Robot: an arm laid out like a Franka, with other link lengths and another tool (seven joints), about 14 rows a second.
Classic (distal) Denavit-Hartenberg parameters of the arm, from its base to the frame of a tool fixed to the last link. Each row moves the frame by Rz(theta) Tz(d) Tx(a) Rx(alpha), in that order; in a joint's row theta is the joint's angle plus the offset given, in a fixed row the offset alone. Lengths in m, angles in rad.
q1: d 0.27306, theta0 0, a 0, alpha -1.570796
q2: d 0, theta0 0, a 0, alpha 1.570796
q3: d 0.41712, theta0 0, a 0.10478, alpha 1.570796
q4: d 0, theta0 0, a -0.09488, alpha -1.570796
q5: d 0.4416, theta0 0, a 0, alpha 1.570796
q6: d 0, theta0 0, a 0.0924, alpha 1.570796
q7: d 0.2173, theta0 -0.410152, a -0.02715, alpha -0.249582
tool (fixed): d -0.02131, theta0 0, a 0, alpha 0
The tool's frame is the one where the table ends.
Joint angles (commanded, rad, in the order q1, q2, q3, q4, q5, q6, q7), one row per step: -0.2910, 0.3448, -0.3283, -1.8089, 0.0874, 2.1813, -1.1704; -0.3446, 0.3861, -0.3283, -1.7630, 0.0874, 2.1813, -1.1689; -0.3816, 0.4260, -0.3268, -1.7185, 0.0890, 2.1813, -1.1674; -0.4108, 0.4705, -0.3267, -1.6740, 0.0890, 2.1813, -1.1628; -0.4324, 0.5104, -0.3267, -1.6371, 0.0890, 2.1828, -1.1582; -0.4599, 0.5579, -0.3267, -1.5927, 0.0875, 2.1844, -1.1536; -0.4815, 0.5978, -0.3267, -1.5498, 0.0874, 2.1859, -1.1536; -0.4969, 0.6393, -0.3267, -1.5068, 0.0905, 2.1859, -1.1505; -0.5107, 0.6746, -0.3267, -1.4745, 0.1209, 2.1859, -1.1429
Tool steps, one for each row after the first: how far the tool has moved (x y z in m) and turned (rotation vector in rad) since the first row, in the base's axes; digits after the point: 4 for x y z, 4 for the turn. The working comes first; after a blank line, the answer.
Tool pose at each row, in the base's axes (x y z in m, rotation vector in rad; the steps are taken from these numbers as rounded here): 0.6111, -0.4388, 0.2852, 2.5481, 1.2909, 0.1466; 0.6015, -0.4786, 0.2792, 2.5669, 1.2238, 0.1243; 0.5980, -0.5070, 0.2727, 2.5760, 1.1795, 0.1084; 0.5965, -0.5315, 0.2623, 2.5841, 1.1434, 0.0871; 0.5958, -0.5502, 0.2510, 2.5901, 1.1172, 0.0681; 0.5931, -0.5736, 0.2371, 2.5964, 1.0867, 0.0443; 0.5928, -0.5930, 0.2277, 2.5943, 1.0669, 0.0299; 0.5954, -0.6079, 0.2162, 2.5945, 1.0505, 0.0182; 0.5973, -0.6177, 0.2029, 2.6167, 1.0088, 0.0338

-0.0096, -0.0398, -0.0060, -0.0138, 0.0022, -0.0498; -0.0131, -0.0682, -0.0125, -0.0253, 0.0034, -0.0821; -0.0146, -0.0927, -0.0229, -0.0364, 0.0100, -0.1096; -0.0153, -0.1114, -0.0342, -0.0453, 0.0172, -0.1299; -0.0180, -0.1348, -0.0481, -0.0564, 0.0265, -0.1537; -0.0183, -0.1542, -0.0575, -0.0683, 0.0296, -0.1677; -0.0157, -0.1691, -0.0690, -0.0763, 0.0329, -0.1797; -0.0138, -0.1789, -0.0823, -0.0634, 0.0220, -0.2106
